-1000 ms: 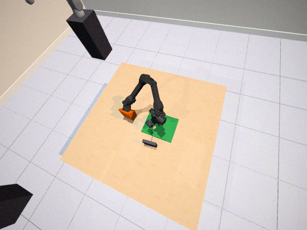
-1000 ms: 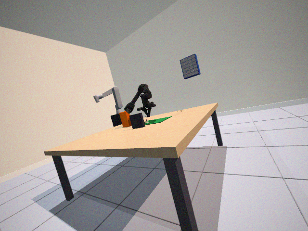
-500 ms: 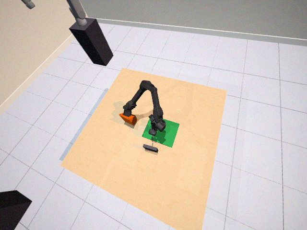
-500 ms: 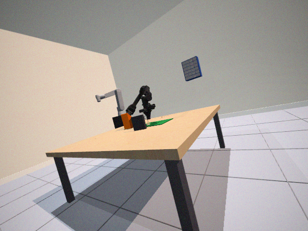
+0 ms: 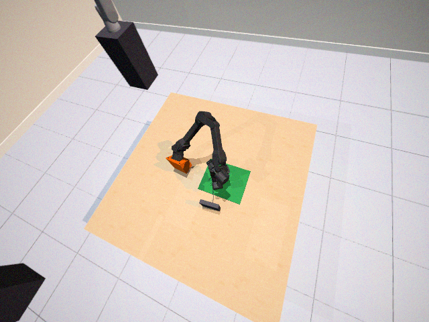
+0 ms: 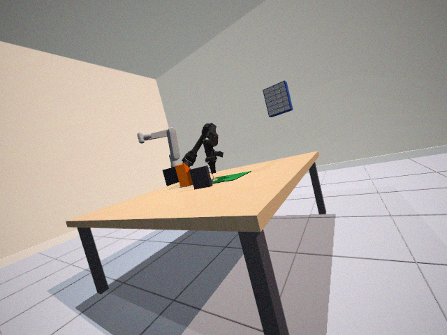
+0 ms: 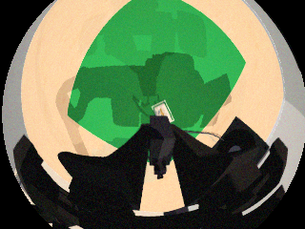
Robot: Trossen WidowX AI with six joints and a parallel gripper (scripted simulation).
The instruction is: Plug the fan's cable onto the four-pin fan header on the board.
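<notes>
My gripper tip is 20 mm to the left of the four-pin fan header and 60 mm above it. The rest, counted from my gripper tip: green board: 40 mm ahead, 20 mm to the left, 80 mm below; black fan: 20 mm ahead, 170 mm to the right; black fan plug: 10 mm behind, 10 mm above.
</notes>
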